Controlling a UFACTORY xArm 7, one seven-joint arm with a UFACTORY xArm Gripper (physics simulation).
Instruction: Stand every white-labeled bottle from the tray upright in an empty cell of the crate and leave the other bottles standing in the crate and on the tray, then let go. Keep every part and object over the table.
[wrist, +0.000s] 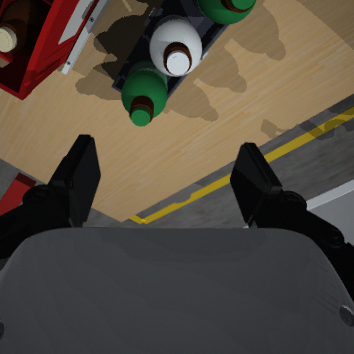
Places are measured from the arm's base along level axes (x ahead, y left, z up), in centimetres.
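Pixels of known places: gripper, fingertip midpoint: (167, 157).
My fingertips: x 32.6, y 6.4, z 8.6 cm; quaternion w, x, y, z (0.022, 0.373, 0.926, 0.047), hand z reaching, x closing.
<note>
Behind a point stands the place of what it marks.
My gripper (167, 157) {x 32.6, y 6.4, z 8.6 cm} is open, with nothing between its fingers, above the table's near edge. Past its fingertips, a white-labeled bottle (175, 42) {x 30.1, y 5.1, z -9.6 cm} with a white cap stands upright on the dark tray (119, 82) {x 44.2, y 6.1, z -22.2 cm}. It stands between a green bottle (144, 95) {x 37.9, y 7.9, z -10.1 cm} at the tray's near end and another green bottle (225, 10) {x 23.3, y 6.0, z -10.5 cm}, partly cut off at the top edge. The red crate (30, 75) {x 44.1, y -4.1, z -5.3 cm} is at the upper left and only partly in view; a brown bottle with a cream cap (7, 39) {x 43.0, y -8.4, z -6.4 cm} stands in it. Most of the crate's cells are out of view.
A metal strip (77, 50) {x 44.3, y -3.0, z -19.8 cm} runs beside the crate. The wooden table (165, 150) {x 49.0, y 25.5, z -22.7 cm} ends at a diagonal edge, with grey floor and a yellow line (210, 188) beyond it. A red object (17, 192) lies at the lower left and a pale grey surface (335, 207) at the right, both beyond the table.
</note>
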